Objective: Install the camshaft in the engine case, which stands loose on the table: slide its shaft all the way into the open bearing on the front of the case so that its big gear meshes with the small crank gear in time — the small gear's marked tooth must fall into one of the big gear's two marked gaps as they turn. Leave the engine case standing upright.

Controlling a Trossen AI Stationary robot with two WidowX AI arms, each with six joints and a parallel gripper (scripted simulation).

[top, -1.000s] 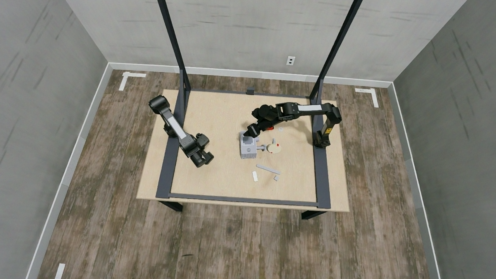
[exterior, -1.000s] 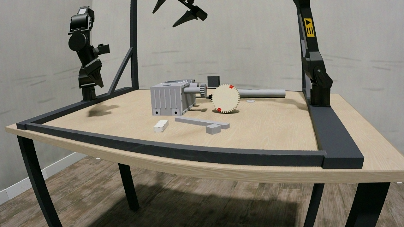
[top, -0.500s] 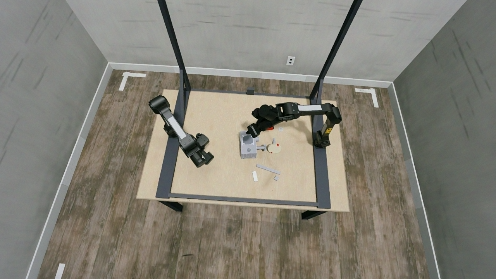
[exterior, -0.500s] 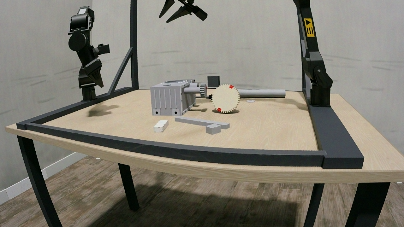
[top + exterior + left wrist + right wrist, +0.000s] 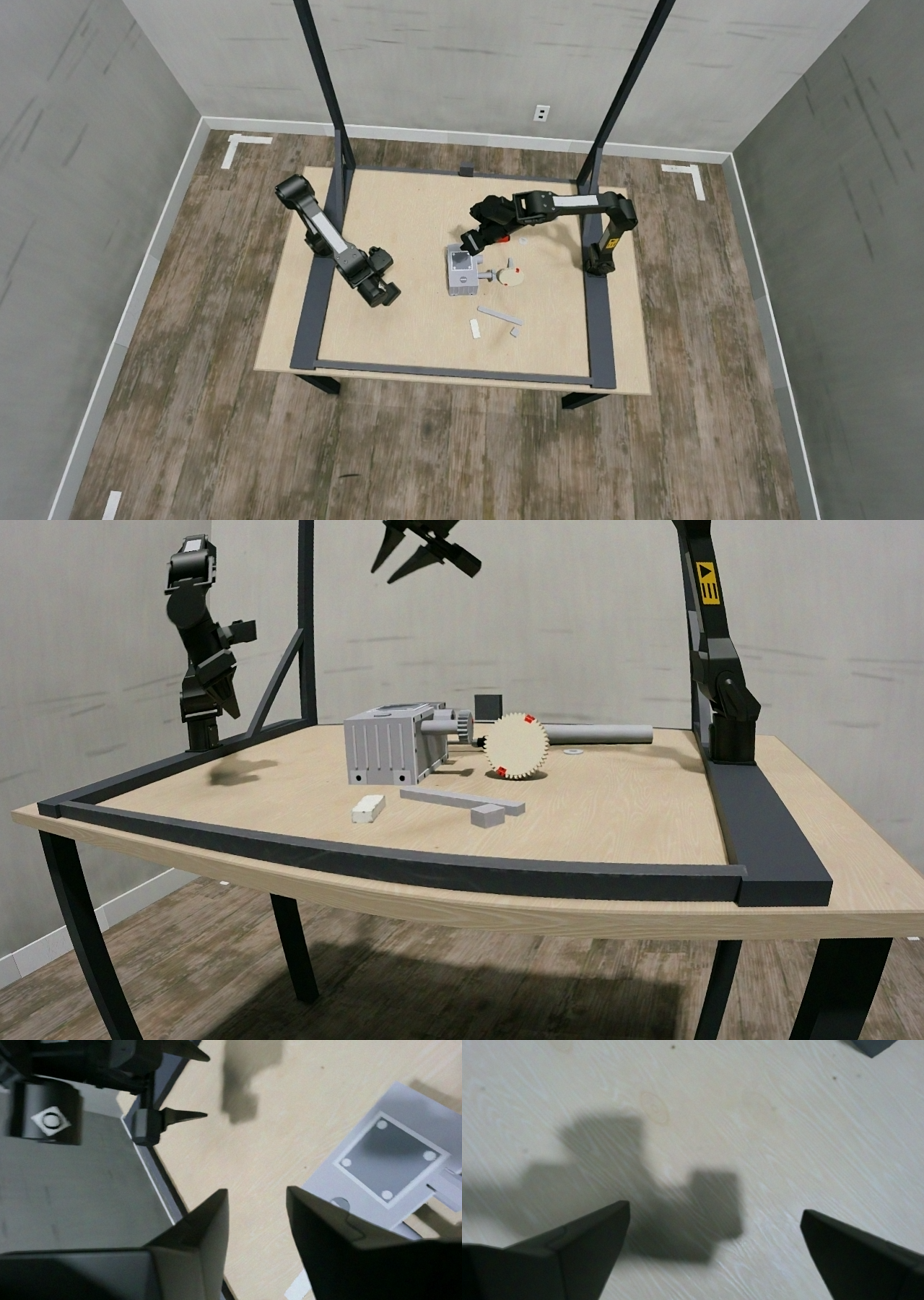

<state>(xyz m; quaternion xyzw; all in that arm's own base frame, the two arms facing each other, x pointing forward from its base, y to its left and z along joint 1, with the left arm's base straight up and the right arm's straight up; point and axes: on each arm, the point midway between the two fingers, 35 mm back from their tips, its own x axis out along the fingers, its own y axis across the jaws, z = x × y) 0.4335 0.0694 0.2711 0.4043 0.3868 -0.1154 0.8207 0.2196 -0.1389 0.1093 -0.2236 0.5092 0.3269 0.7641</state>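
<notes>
Right now my left hand is 10 mm past the crank gear, 80 mm to the right of it and 230 mm above it. Round my left hand: white block (160 mm ahead, 30 mm to the left, 280 mm below); then grey bar (110 mm ahead, 110 mm to the left, 290 mm below); then red screwdriver (160 mm behind, 60 mm to the left, 280 mm below).
</notes>
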